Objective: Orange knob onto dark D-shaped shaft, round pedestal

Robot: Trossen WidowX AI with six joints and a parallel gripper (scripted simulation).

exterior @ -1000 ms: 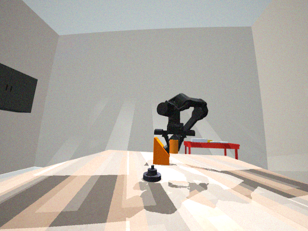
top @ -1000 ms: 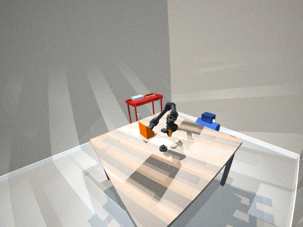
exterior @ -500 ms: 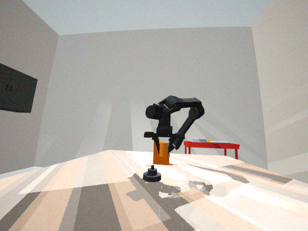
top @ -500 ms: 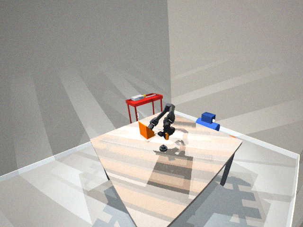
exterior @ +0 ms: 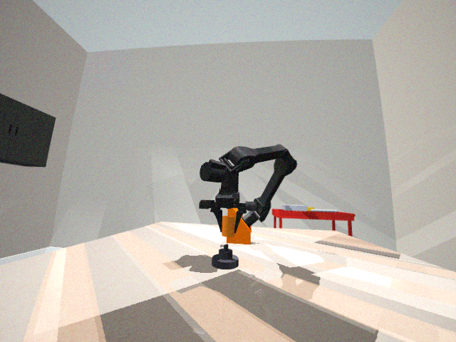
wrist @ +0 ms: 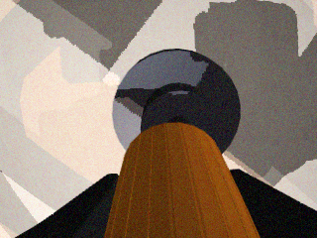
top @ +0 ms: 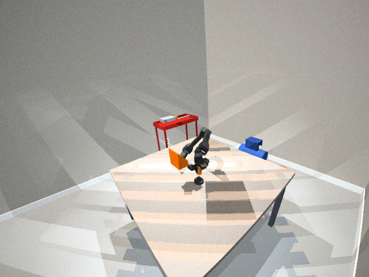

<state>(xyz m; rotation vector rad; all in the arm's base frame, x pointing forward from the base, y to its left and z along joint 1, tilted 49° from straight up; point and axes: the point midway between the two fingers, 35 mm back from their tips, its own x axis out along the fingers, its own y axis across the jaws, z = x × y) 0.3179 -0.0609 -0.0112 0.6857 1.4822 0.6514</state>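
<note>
My gripper tip is 7 cm above the dark round pedestal. From my gripper tip the other things lie so: orange knob (2 cm above).
</note>
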